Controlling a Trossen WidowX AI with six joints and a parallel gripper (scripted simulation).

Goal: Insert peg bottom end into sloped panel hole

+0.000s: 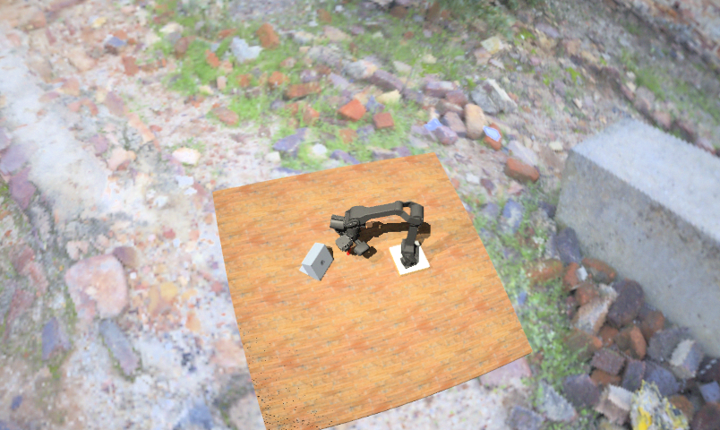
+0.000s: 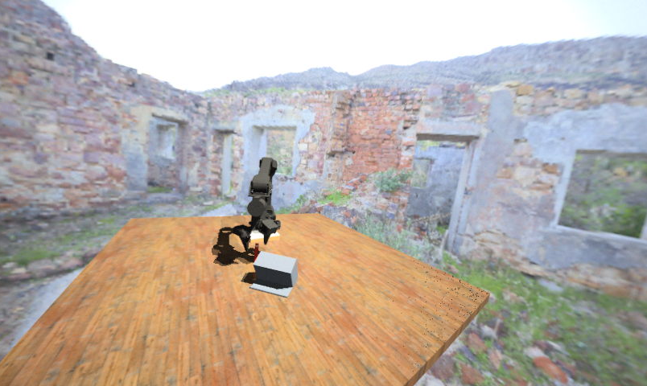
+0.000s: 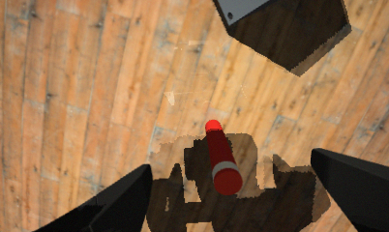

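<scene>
Right now the round red peg is 1 cm below my gripper tip. The rest, counted from my gripper tip: grey sloped panel 16 cm ahead, 1 cm to the left, 2 cm below.
</scene>
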